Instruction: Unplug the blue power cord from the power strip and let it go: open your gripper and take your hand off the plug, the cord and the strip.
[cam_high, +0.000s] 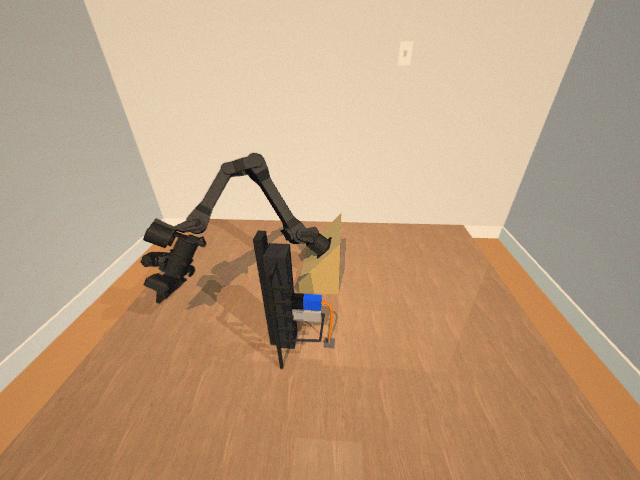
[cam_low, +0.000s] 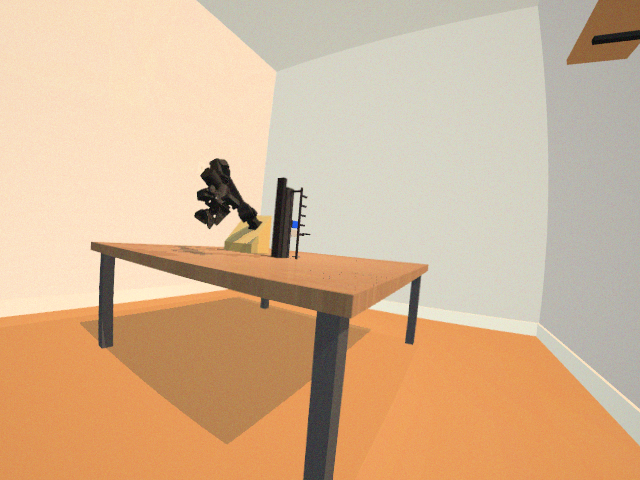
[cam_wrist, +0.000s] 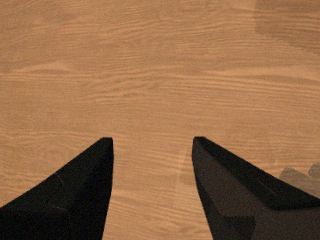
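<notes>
Now: the blue plug 43 cm to the left of my gripper tip and 6 cm above it. The rest, counted from my gripper tip: black power strip: 36 cm to the left, 6 cm above.
</notes>
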